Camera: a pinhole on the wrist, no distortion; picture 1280 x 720 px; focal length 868.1 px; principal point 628.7 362.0 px. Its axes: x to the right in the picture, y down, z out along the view. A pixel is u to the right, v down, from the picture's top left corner.
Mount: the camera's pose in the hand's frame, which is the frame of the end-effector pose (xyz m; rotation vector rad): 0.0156 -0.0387 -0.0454 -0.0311 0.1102 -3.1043
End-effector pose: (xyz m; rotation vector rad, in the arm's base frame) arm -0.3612 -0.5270 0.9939 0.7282 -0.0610 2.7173
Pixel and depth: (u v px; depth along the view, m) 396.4 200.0 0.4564
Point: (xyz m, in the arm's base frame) -0.2867 -0.5524 1.4252
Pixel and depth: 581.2 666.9 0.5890
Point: -0.0719 -0.3022 1.4726
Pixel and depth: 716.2 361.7 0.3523
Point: -0.1832 -0.5076 1.2514
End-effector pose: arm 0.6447 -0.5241 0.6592 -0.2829 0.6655 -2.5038
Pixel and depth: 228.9 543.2 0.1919
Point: 0.5599 -0.5743 0.8329
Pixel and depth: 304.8 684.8 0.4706
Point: 0.4982 -0.6226 1.1449
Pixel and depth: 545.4 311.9 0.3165
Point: 0.6706 -0.6301 0.9160
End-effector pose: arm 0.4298 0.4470 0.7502 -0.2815 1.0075 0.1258
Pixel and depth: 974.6 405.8 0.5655
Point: 0.7768 0.4929 1.1980
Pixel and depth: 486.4 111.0 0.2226
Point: 0.6033 0.5085 0.7926
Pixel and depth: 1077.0 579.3 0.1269
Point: 0.4897 0.3933 0.8437
